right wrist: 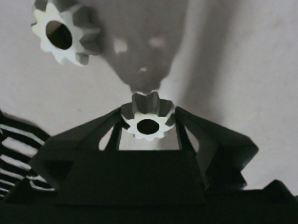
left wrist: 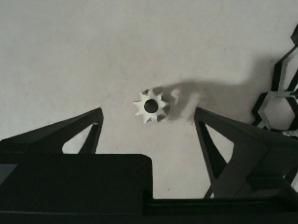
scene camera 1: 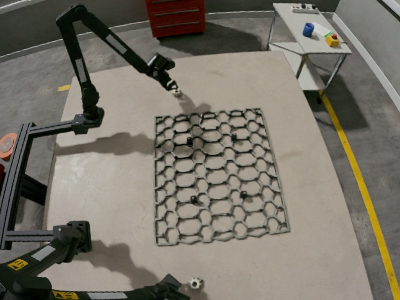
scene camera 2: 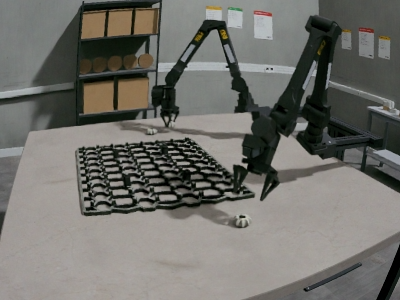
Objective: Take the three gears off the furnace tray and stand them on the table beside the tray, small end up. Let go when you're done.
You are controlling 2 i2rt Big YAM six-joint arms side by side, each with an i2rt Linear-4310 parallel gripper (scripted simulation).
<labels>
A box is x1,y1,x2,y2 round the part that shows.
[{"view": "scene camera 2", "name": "my left gripper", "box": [233,157,279,200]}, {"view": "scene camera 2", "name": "furnace tray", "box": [77,137,254,215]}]
</labels>
